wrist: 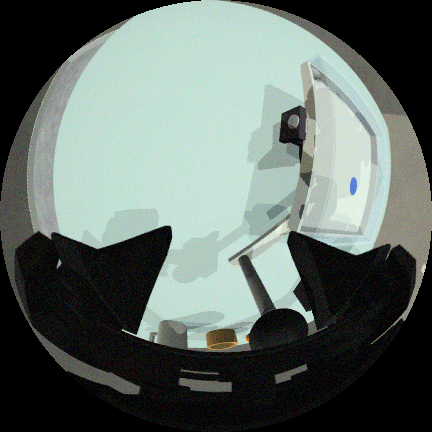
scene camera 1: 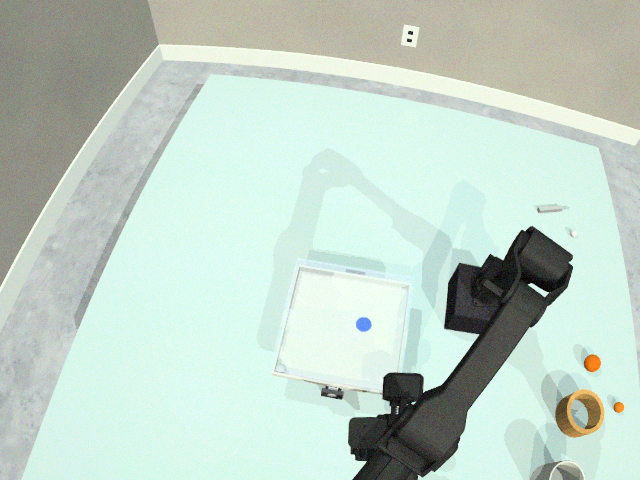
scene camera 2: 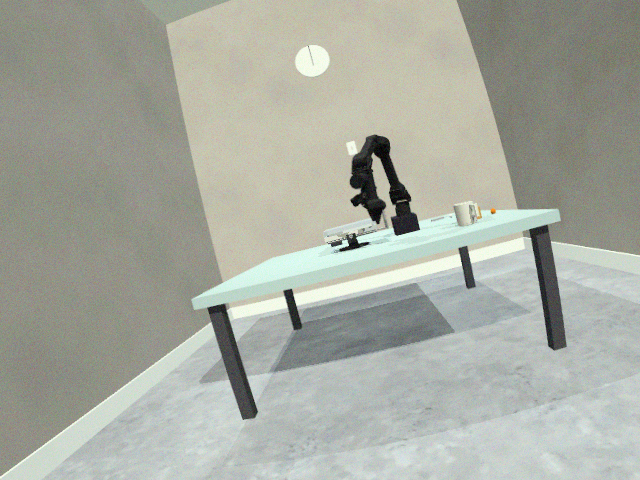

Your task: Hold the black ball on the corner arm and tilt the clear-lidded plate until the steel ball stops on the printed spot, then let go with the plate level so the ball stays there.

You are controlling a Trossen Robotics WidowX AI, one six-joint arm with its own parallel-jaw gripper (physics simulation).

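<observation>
The clear-lidded white plate [scene camera 1: 320,304] [scene camera 2: 341,230] [wrist: 345,125] sits on a black pivot stand [scene camera 2: 353,242]. The steel ball [scene camera 1: 281,367] [wrist: 318,76] is in a corner of the plate, far from the blue printed spot [scene camera 1: 363,324] [wrist: 353,186]. The corner arm [wrist: 265,243] sticks out from the plate; its post [wrist: 257,284] carries the black ball [wrist: 278,330]. My gripper [wrist: 232,235] is open. In the wrist view the black ball shows low between the spread fingers, nearer the right one, not gripped. In scene camera 1 the robot arm hides the black ball and fingertips.
A black block with a round face [scene camera 1: 331,392] [wrist: 294,124] is at the plate's edge. A mug [scene camera 2: 464,213] [wrist: 172,334], a wooden ring [scene camera 1: 563,414] [wrist: 221,338], two orange balls [scene camera 1: 592,363] [scene camera 1: 618,407], a small white ball [scene camera 1: 573,234] and a tube [scene camera 1: 549,208] are on the table.
</observation>
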